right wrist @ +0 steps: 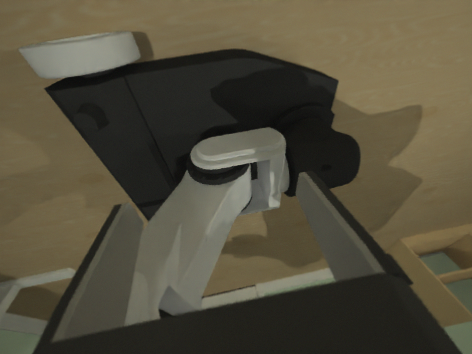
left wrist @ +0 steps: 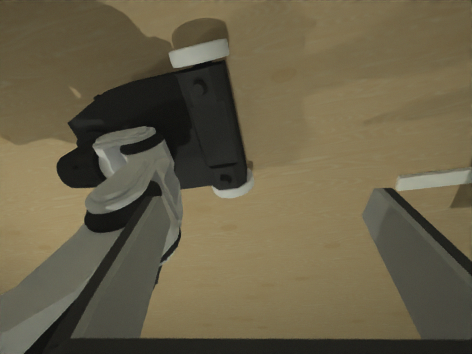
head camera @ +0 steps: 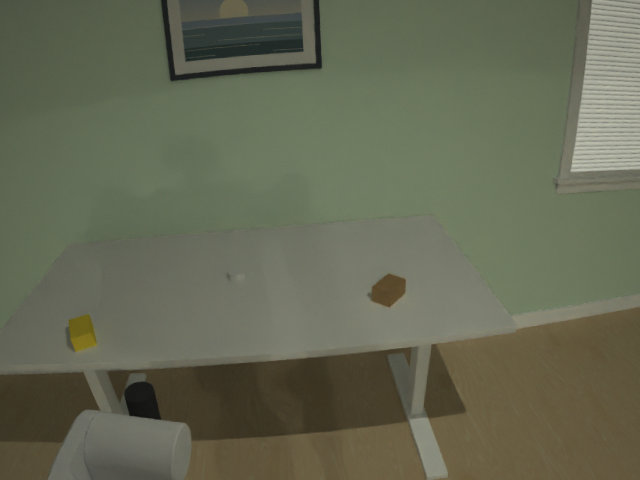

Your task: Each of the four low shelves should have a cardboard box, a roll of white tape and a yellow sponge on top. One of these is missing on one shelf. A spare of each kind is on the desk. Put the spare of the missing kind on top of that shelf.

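Frame: origin at the robot's base, x ahead, y left, z up, level; millimetres.
Seen in the pictures: left gripper, fingertip midpoint: (left wrist: 264,205); right gripper, fingertip midpoint: (right wrist: 218,197).
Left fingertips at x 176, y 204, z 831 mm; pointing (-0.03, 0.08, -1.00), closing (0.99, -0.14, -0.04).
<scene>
Pixels of each thing's middle, then the offset from my left fingertips to it. "*": a spot on its surface instead. Level surfaces: height alone.
- yellow sponge at the middle of its body: (head camera: 82,332) dx +692, dy +395, dz -88 mm
- white desk at its surface level: dz -110 mm
- tape at the middle of its body: (head camera: 236,275) dx +968, dy -36, dz -98 mm
- brown cardboard box at the middle of its body: (head camera: 389,290) dx +784, dy -490, dz -85 mm
- desk's right leg at a spot on its surface: (head camera: 421,382) * dx +921, dy -674, dz -624 mm
In the head camera, a yellow sponge (head camera: 82,333) lies near the front left corner of the white desk (head camera: 206,330). A small white roll of tape (head camera: 236,276) lies left of the desk's middle, towards the back. A brown cardboard box (head camera: 388,290) stands on the right part of the desk. My left gripper (left wrist: 264,205) is open and empty above the wooden floor; in the head camera part of my left arm shows at the bottom left, below the desk's front edge. My right gripper (right wrist: 218,197) is open and empty, with my own base and torso behind it. The four low shelves cannot be made out.
The desk's right leg (head camera: 421,382) stands on a long foot on the floor. A green wall with a framed picture (head camera: 245,69) rises behind the desk. In the right wrist view, a wooden frame (right wrist: 435,285) shows at the lower right and white framework (right wrist: 45,276) at the lower left.
</scene>
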